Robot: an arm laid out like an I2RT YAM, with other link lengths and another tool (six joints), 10 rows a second.
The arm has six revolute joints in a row. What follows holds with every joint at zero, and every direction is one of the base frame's. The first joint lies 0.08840 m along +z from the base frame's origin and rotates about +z. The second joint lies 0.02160 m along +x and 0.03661 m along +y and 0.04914 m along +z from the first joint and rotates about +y. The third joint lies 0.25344 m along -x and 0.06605 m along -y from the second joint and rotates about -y. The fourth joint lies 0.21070 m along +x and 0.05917 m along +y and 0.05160 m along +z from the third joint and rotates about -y. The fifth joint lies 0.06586 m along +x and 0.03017 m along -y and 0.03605 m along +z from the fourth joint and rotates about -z. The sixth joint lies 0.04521 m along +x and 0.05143 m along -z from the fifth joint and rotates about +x. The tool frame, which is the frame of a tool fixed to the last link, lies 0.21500 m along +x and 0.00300 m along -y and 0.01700 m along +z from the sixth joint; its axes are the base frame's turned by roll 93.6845, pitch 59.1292 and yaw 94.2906 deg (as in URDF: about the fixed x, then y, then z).
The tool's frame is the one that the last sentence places.
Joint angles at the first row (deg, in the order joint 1, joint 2, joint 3, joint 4, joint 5, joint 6):
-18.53 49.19 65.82 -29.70 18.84 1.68
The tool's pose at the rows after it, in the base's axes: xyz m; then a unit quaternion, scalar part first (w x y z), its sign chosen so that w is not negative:
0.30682, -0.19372, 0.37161, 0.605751, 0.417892, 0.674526, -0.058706
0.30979, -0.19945, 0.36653, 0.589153, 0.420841, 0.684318, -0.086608
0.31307, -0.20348, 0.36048, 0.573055, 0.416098, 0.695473, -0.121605
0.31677, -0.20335, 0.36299, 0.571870, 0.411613, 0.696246, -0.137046
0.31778, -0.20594, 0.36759, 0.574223, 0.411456, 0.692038, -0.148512
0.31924, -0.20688, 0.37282, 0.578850, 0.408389, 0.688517, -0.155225
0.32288, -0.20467, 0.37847, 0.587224, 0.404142, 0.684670, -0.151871
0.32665, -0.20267, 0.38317, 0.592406, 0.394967, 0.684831, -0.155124
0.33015, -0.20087, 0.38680, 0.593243, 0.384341, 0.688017, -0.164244
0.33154, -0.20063, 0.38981, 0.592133, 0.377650, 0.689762, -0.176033
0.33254, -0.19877, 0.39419, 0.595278, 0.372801, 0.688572, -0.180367
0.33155, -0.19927, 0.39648, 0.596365, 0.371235, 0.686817, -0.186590
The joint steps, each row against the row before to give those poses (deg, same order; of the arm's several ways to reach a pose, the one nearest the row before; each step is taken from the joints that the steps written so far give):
1.48 2.11 1.92 -0.70 1.85 -1.46
2.12 2.90 2.25 -1.86 4.30 -0.92
2.70 2.60 1.29 -1.02 5.02 -1.75
2.04 1.31 0.76 0.32 3.05 -0.77
0.79 0.78 0.52 0.70 1.96 -0.60
0.47 0.34 0.23 0.99 1.02 -0.84
0.44 0.01 -0.10 1.41 0.01 -0.41
0.45 0.19 0.01 1.21 0.15 -1.34
0.75 0.58 0.52 0.52 0.75 -1.69
0.79 0.61 0.63 0.13 1.34 -1.38
0.79 0.11 0.31 0.43 0.87 -0.80
0.39 -0.02 0.00 0.36 0.89 -0.63

